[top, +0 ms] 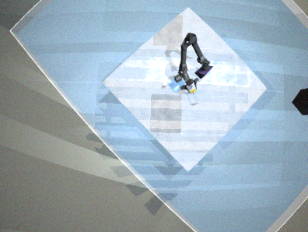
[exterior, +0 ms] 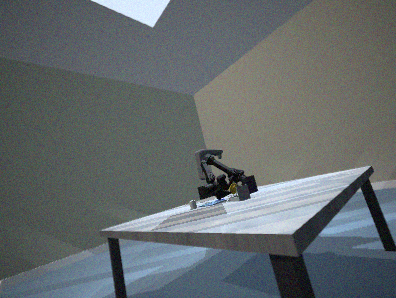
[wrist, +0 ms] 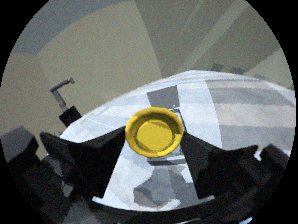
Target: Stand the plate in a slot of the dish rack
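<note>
The dish rack lies 4 cm below my gripper tip, 3 cm to the left of it and 3 cm ahead of it. Round my gripper tip: plate (1 cm to the right); white object (26 cm to the right, 13 cm ahead, 4 cm below).
</note>
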